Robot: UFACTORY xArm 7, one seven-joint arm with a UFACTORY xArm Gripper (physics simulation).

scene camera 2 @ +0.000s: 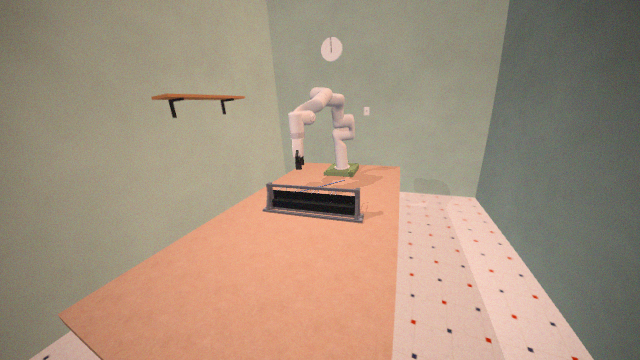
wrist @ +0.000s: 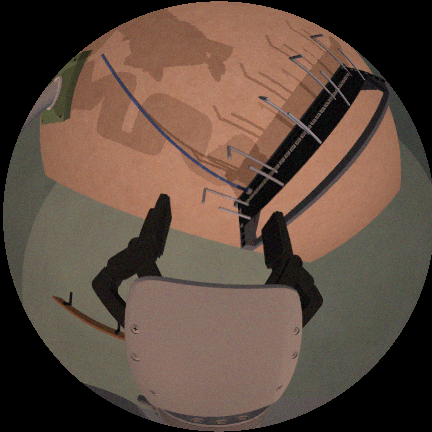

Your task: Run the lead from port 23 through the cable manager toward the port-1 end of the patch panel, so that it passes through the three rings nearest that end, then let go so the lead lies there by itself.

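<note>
The blue lead point(scene camera 2: 332, 184) point(wrist: 150, 118) lies in a shallow curve over the table. In the wrist view one end meets the near end of the black patch panel point(scene camera 2: 315, 202) point(wrist: 302, 142); the other end lies toward the robot base. Grey wire rings stick out from the panel; the nearest ring point(wrist: 225, 196), another ring point(wrist: 252, 159) and a third ring point(wrist: 284, 112) show in the wrist view. The lead meets the panel between the nearest two and runs away from the row. Port numbers are unreadable. My gripper point(scene camera 2: 299, 168) point(wrist: 220, 212) is open and empty, above the table, apart from lead and panel.
The panel sits in a grey frame point(scene camera 2: 359, 202) point(wrist: 351, 164) on the brown table point(scene camera 2: 250, 275) point(wrist: 125, 185). The green robot base point(scene camera 2: 330, 173) point(wrist: 72, 95) is at the table's far end. A wall shelf point(scene camera 2: 200, 96) point(wrist: 85, 317) is at the left in the scene view.
</note>
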